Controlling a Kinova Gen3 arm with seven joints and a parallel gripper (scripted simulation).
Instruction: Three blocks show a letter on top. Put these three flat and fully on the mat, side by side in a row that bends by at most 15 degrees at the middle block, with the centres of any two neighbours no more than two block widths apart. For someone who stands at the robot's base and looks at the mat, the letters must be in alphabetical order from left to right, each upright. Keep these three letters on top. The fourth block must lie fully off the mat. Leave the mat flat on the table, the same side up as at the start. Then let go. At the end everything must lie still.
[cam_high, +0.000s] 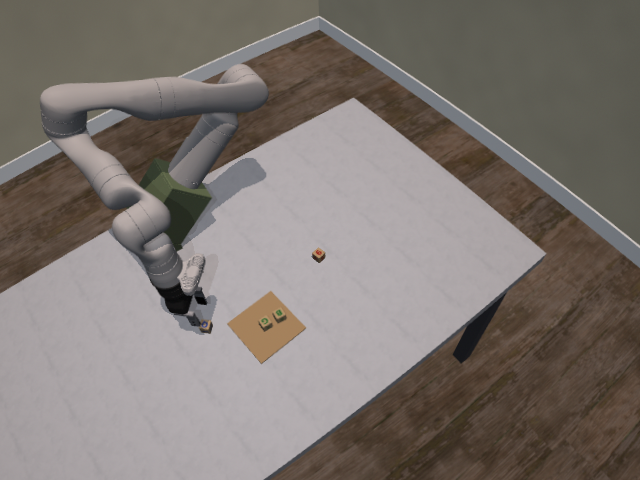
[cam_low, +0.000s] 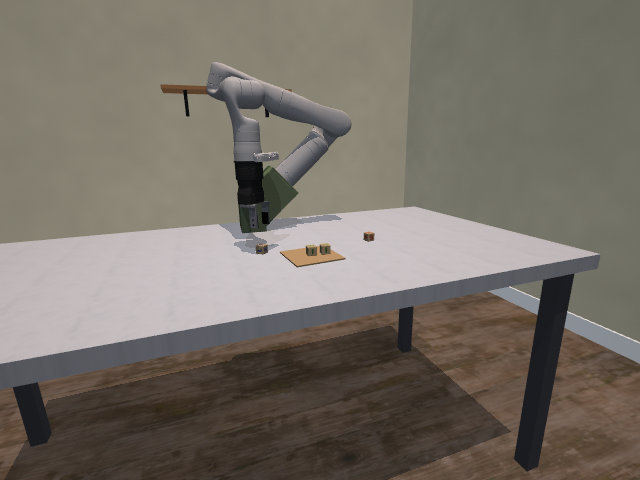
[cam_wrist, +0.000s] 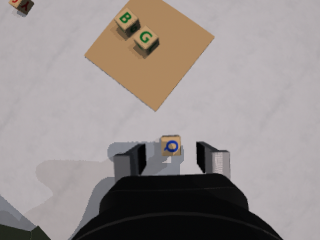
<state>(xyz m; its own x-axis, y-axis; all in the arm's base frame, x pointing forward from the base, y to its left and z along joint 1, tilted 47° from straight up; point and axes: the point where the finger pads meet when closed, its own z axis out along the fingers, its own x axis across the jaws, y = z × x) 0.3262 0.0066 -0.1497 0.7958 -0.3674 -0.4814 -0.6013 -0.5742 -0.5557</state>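
Right now my hand is 13 cm to the right of the tan mat, 10 cm above it and 7 cm short of it.
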